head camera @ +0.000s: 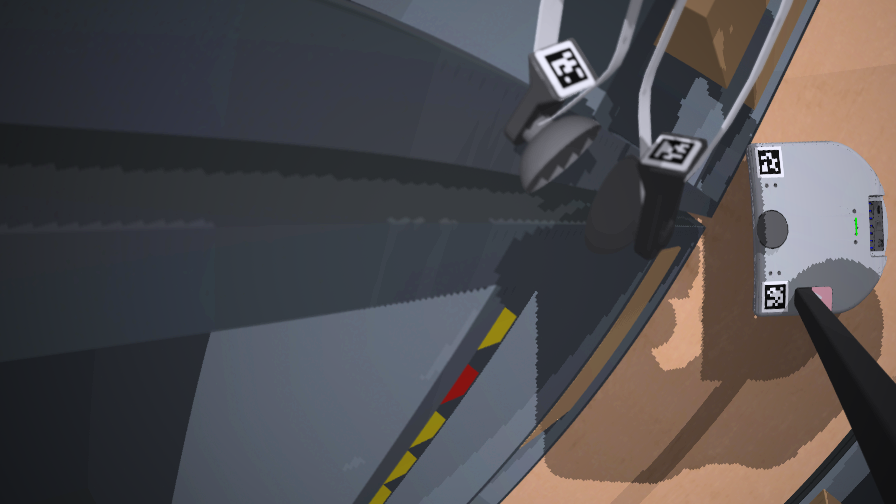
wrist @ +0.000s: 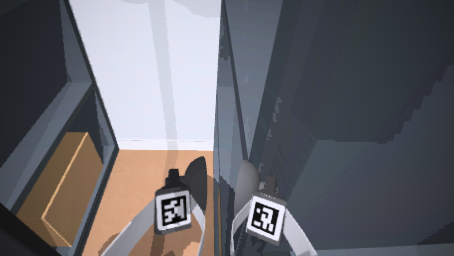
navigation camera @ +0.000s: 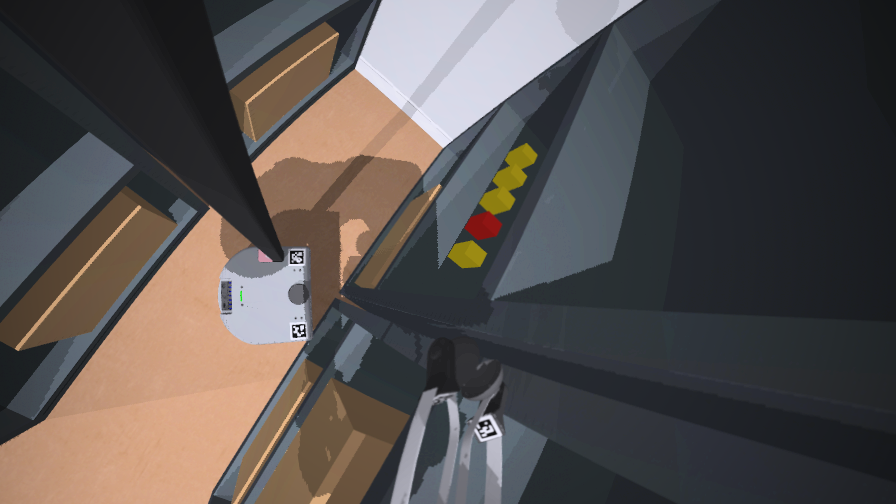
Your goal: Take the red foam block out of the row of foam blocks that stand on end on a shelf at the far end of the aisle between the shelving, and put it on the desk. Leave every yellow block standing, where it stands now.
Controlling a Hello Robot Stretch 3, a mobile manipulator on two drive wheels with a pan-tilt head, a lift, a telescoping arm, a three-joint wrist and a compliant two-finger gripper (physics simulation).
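Places are measured from the robot's base along level axes (x ahead, y left, z up), in centimetres.
Pixels of known places: gripper, between the fingertips: [head camera: 576,213] [wrist: 222,177] [navigation camera: 472,350]; robot's base, origin of its link: [head camera: 771,229] [navigation camera: 297,292].
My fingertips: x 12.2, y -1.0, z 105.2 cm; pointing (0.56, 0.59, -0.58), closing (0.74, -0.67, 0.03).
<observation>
For each thing: its top centre in the pictures, then the offset to it from my fingertips. Level surfaces: height alone.
- red block, centre of its top: [head camera: 422,384] [navigation camera: 492,223] dx +37.8, dy +20.2, dz -42.8 cm
- shelf, height of its surface: dz -51.9 cm
- yellow block, centre of its top: [head camera: 459,325] [navigation camera: 476,253] dx +31.6, dy +11.6, dz -42.8 cm
- upper board, height of its surface: dz -6.1 cm
The red block [head camera: 460,383] [navigation camera: 483,225] stands in the row on a shelf [head camera: 501,401] [navigation camera: 469,175]. One yellow block [head camera: 498,327] [navigation camera: 467,254] stands at its nearer side, and several more yellow blocks [head camera: 428,428] [navigation camera: 497,200] stand at its farther side. In the head camera view the board above partly hides the row. My gripper [head camera: 587,181] [navigation camera: 464,369] [wrist: 222,177] is open, with nothing between its fingers. In the pictures it is apart from the blocks, near the upright between two bays. The blocks and the desk do not show in the wrist view.
Brown boxes [head camera: 714,37] [navigation camera: 394,241] [wrist: 65,190] stand in lower bays on both sides of the aisle. The upper board [head camera: 313,388] [navigation camera: 588,200] overhangs the row. My base [head camera: 814,206] [navigation camera: 266,307] stands on the aisle floor. A white wall [navigation camera: 476,56] [wrist: 150,75] closes the aisle.
</observation>
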